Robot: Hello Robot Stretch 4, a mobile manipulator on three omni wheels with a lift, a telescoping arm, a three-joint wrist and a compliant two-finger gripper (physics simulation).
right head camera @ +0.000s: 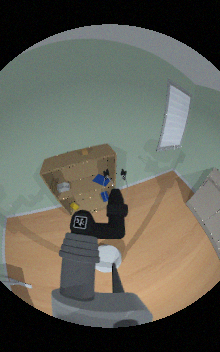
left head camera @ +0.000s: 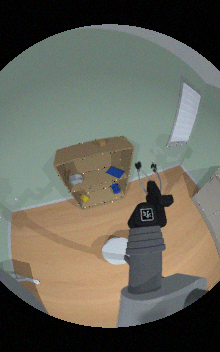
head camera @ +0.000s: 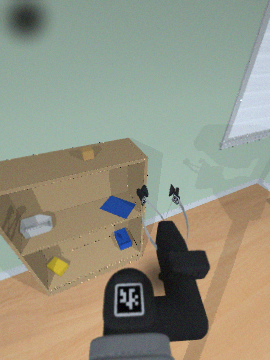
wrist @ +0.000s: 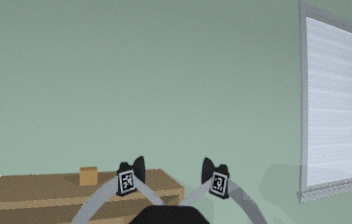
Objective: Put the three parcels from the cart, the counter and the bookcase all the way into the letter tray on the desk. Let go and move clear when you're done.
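Frame: origin at the robot's base, x ahead, y left, z up, level; centimetres.
Seen in the pictures: hand, its tool point: (right head camera: 114, 171) (left head camera: 145, 164) (head camera: 157, 191) (wrist: 173, 173); robot's base, origin of its link: (right head camera: 106, 257) (left head camera: 116, 249).
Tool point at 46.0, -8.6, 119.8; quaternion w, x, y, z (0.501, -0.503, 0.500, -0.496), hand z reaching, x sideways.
Pixels of each thing's middle, then the offset from my tool point to it, as dx, dy, dz. "*": a spot on its surface instead.
- small orange-brown box, middle of its body: (wrist: 88, 175) (head camera: 87, 153) (left head camera: 101, 142) (right head camera: 84, 151) +47.3, +29.6, -14.0
- grey-white bin, middle of its body: (head camera: 37, 225) (left head camera: 75, 178) (right head camera: 63, 186) +35.2, +65.8, -57.6
- flat blue item, middle of its body: (head camera: 118, 206) (left head camera: 114, 171) (right head camera: 101, 179) +52.5, +15.8, -60.9
- blue block, middle of its body: (head camera: 122, 238) +57.4, +14.1, -108.8
- yellow block, middle of its body: (head camera: 57, 266) +34.7, +66.9, -110.3
- grey cabinet, a spot on its surface: (right head camera: 207, 205) * -0.3, -170.1, -76.0
A small orange-brown box (head camera: 88, 153) (left head camera: 102, 143) (right head camera: 84, 152) (wrist: 88, 176), which looks like the bookcase parcel, sits on top of the wooden bookcase (head camera: 30, 174) (left head camera: 67, 155) (right head camera: 55, 161) (wrist: 35, 187). My gripper (head camera: 159, 194) (left head camera: 146, 166) (right head camera: 115, 174) (wrist: 173, 176) is open and empty. In the wrist view it is at about the height of the bookcase top, to the right of the box, with its fingers near the top's right end. The desk, the letter tray, the cart and the other two parcels do not show in these views.
The bookcase's shelves hold a grey-white bin (head camera: 36, 226), a flat blue item (head camera: 118, 206), a blue block (head camera: 123, 239) and a yellow block (head camera: 58, 266). A window (head camera: 255, 85) (wrist: 330, 100) is on the wall to the right. A grey cabinet (left head camera: 210, 200) (right head camera: 207, 205) stands at the right.
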